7 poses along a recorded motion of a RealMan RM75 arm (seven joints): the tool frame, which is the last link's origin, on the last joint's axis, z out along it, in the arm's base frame.
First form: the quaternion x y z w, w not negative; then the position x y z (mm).
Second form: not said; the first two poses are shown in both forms.
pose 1, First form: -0.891 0.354 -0.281 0.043 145 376 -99
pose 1, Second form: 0.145 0.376 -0.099 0.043 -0.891 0.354 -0.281
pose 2, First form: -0.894 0.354 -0.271 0.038 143 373 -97
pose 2, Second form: 0.143 0.373 -0.097 0.038 -0.894 0.354 -0.271
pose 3, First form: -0.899 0.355 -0.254 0.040 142 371 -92
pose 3, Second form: 0.142 0.371 -0.092 0.040 -0.899 0.355 -0.254
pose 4, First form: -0.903 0.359 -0.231 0.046 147 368 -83
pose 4, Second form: 0.147 0.368 -0.083 0.046 -0.903 0.359 -0.231
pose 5, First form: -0.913 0.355 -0.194 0.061 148 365 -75
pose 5, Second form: 0.148 0.365 -0.075 0.061 -0.913 0.355 -0.194
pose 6, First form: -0.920 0.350 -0.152 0.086 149 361 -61
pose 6, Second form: 0.149 0.361 -0.061 0.086 -0.920 0.350 -0.152
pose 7, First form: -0.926 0.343 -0.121 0.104 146 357 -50
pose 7, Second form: 0.146 0.357 -0.050 0.104 -0.926 0.343 -0.121
